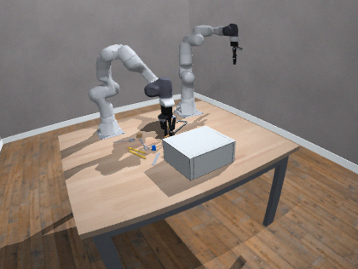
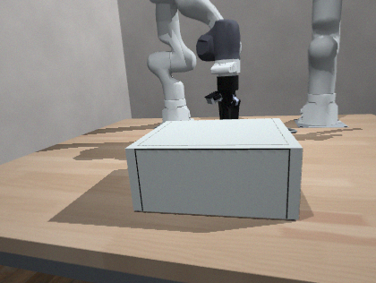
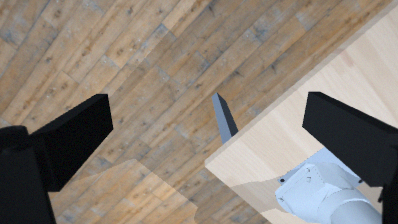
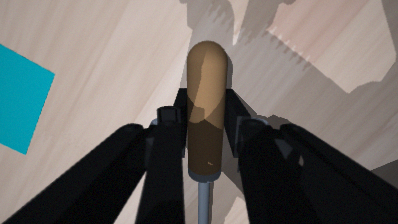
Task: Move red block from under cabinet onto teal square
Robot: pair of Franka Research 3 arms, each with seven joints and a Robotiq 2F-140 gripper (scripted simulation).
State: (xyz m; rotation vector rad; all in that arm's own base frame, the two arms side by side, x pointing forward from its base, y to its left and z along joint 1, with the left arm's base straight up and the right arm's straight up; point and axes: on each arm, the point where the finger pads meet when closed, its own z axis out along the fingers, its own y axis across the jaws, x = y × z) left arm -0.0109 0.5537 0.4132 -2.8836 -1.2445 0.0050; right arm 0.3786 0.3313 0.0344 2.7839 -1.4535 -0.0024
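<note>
My right gripper is now 150 mm past the brown block, 160 mm to the left of it and 20 mm above it. The rest, counted from my right hand: wrench-like tool: 20 mm behind, 180 mm to the right, 30 mm below; then hook tool: 110 mm behind, 90 mm to the left, 20 mm below; then blue block: 90 mm ahead, 150 mm to the right, 20 mm below.
</note>
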